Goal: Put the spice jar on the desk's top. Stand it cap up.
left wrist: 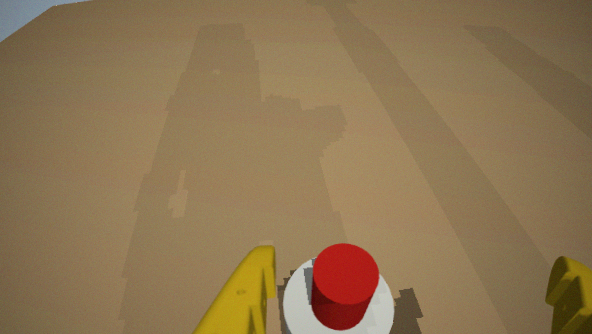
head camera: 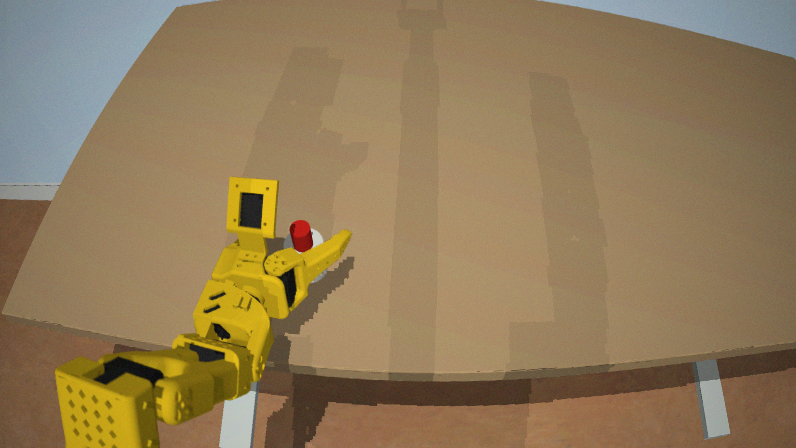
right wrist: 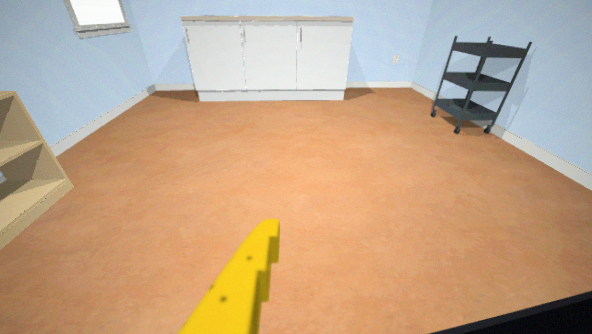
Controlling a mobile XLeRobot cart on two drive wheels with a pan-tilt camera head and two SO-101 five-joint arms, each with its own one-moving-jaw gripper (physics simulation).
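Places are measured from the left arm's base along level axes (x ahead, y left, z up), in millimetres.
Pixels of known places: left hand, its tool point: [left wrist: 274, 264]; right hand, its tool point: [right wrist: 279, 235].
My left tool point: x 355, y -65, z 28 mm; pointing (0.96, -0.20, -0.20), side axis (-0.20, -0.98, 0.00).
Note:
Behind a point stands the place of what it marks.
The spice jar [head camera: 301, 235] {x 350, y -88, z 8 mm} [left wrist: 345, 280] {x 355, y -85, z 8 mm}, white with a narrower red cap, stands upright, cap up, on the brown desk [head camera: 473, 166] {x 486, y -271, z -55 mm} [left wrist: 100, 150] {x 524, y 47, z -55 mm}. In the head camera it is left of centre, partly behind my left gripper [head camera: 318, 236] [left wrist: 415, 253]. That gripper is open. In the left wrist view the jar shows between the two jaws, nearer the left one, with gaps on both sides; its lower body is cut off by the picture's edge. My right gripper is open; one notched jaw shows in the right wrist view, over the floor.
In the right wrist view, a white cabinet [right wrist: 270, 60] {x -3105, y -21, z -296 mm} stands by the far wall, a dark three-tier cart [right wrist: 492, 49] {x -1906, y 1606, z -56 mm} at the right and a wooden shelf unit [right wrist: 45, 200] {x -1433, y -1471, z -724 mm} at the left. The desk's front edge [head camera: 473, 376] {x 231, y -238, z -65 mm} curves across the lower head camera view.

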